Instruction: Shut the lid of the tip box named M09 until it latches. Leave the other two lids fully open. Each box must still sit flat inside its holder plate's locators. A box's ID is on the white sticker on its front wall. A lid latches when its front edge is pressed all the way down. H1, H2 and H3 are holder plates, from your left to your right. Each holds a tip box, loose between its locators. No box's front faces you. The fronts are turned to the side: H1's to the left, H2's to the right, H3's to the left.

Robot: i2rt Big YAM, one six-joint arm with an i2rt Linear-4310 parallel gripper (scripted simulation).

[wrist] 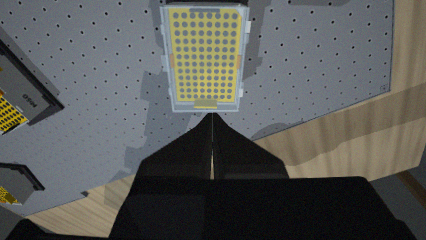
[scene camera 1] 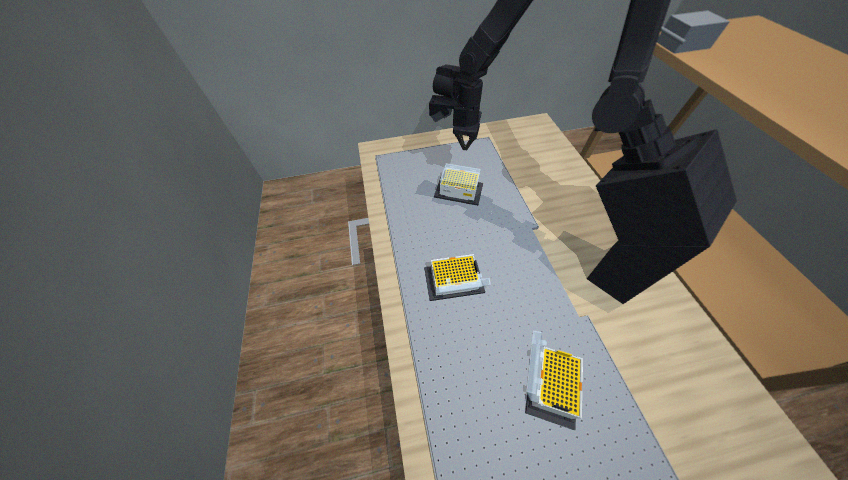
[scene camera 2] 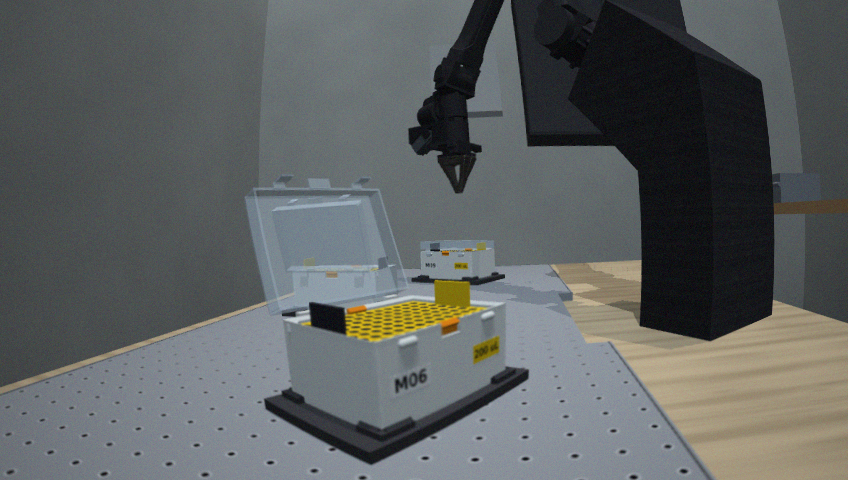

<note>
In view: the gripper [scene camera 2: 459,193], a box [scene camera 2: 324,243] and a box [scene camera 2: 447,264].
The gripper shows as well in the wrist view [wrist: 212,120].
</note>
